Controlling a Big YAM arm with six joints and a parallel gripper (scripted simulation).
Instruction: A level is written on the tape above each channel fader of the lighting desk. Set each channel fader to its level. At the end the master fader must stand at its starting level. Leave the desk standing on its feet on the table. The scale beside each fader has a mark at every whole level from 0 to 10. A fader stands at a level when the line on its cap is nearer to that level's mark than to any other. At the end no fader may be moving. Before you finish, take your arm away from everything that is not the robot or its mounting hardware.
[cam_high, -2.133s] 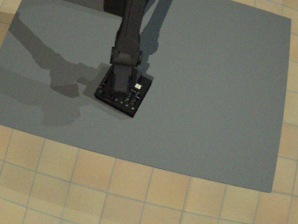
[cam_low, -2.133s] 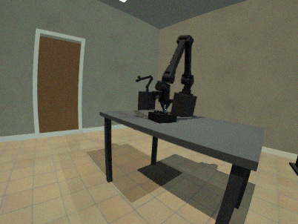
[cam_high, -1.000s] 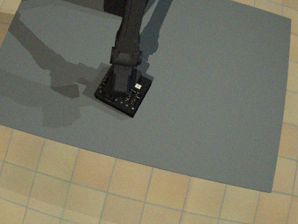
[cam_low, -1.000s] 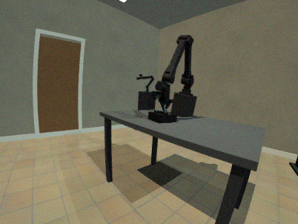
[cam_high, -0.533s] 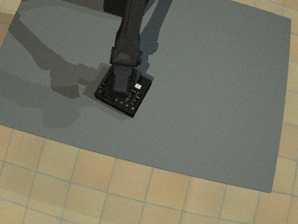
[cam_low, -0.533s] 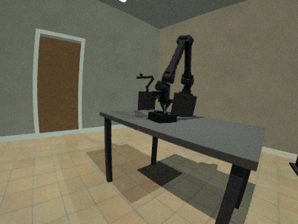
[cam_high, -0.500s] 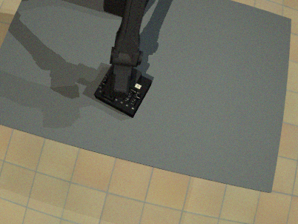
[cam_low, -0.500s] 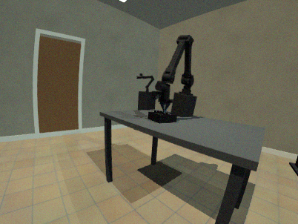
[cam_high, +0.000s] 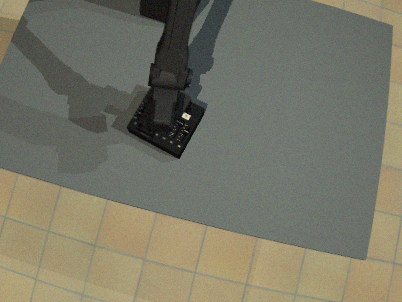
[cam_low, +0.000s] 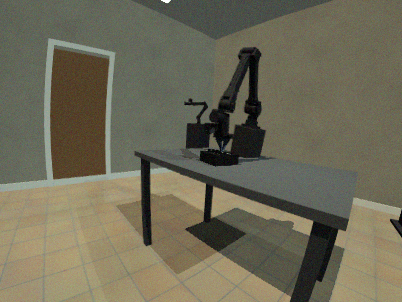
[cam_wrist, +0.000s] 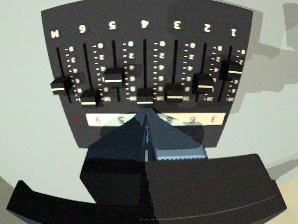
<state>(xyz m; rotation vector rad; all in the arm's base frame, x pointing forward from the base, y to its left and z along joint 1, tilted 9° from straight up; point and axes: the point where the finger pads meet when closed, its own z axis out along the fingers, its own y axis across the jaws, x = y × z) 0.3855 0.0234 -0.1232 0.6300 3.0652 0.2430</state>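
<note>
The fader cap 4 lies 10 mm ahead of my hand. Also, from my hand: fader cap 1 (10 mm ahead, 80 mm to the right); master fader cap (50 mm ahead, 50 mm to the left); fader cap 5 (40 mm ahead, 10 mm to the left).
</note>
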